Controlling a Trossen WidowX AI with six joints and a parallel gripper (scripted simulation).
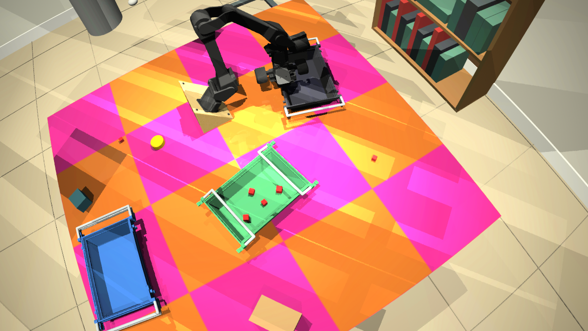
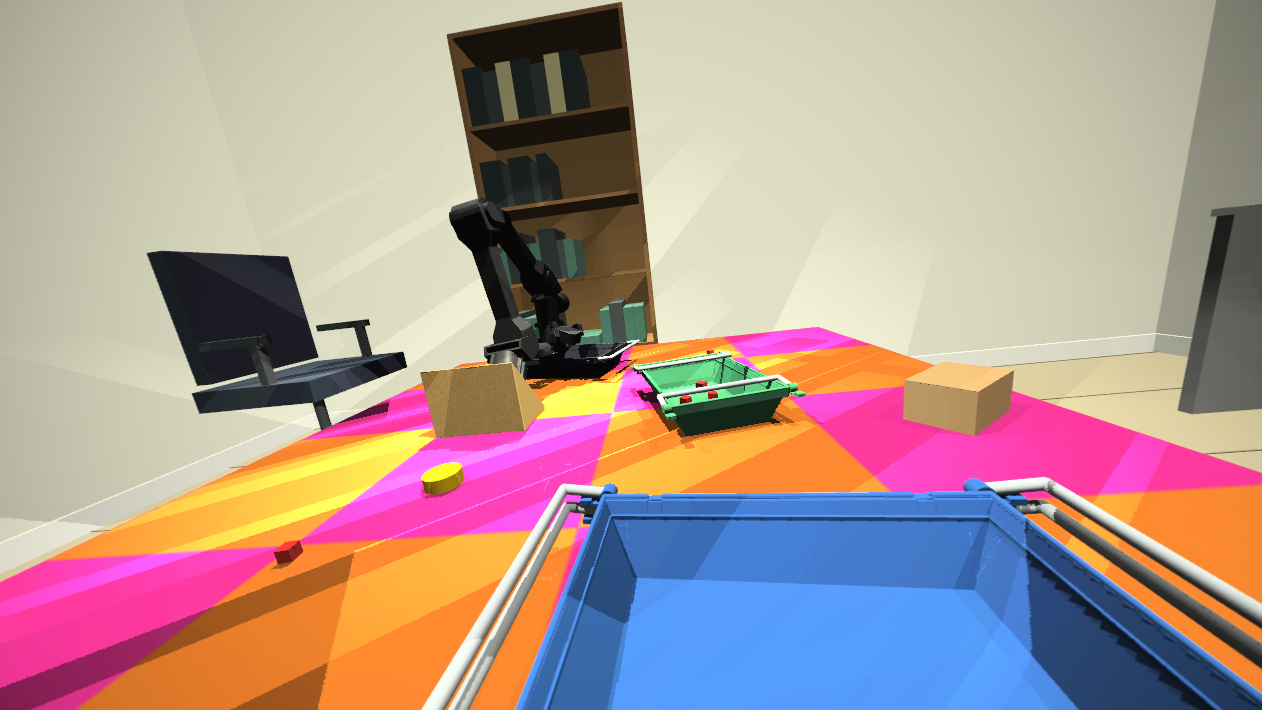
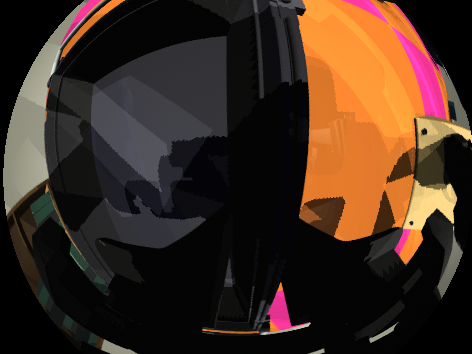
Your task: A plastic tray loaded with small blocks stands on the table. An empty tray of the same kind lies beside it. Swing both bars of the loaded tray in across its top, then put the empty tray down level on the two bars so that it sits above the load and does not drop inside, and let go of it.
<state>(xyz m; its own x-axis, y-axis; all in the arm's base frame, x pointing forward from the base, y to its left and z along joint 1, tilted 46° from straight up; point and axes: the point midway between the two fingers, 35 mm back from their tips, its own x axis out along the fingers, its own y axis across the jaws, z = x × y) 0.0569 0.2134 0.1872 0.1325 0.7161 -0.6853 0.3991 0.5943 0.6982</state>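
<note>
Now: the black tray 70 mm to the left of my gripper tip, 30 mm ahead of it and 30 mm above it. The rest, counted from my gripper tip: cyan cube: 850 mm to the right, 60 mm behind, 10 mm above; then yellow disc: 500 mm to the right, 90 mm behind; then cardboard box: 640 mm ahead, 500 mm to the right, 20 mm above.
</note>
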